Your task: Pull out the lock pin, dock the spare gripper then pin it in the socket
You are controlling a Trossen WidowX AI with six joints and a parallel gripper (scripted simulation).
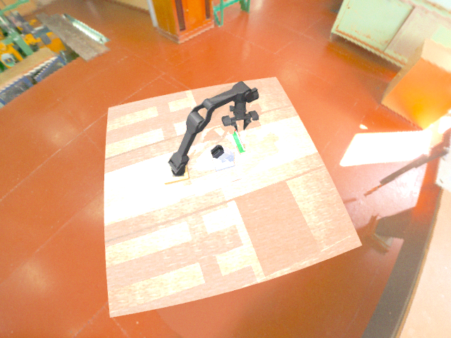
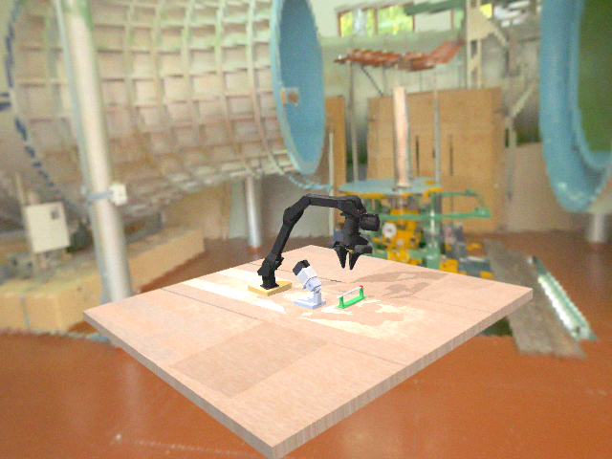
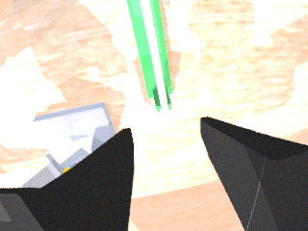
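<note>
Now: the green cradle 12 cm below my gripper tip and 1 cm to the left of it. Round my gripper tip: spare gripper 12 cm to the right, 11 cm behind, 2 cm below; then grey mount 11 cm to the right, 8 cm below, 8 cm behind.
</note>
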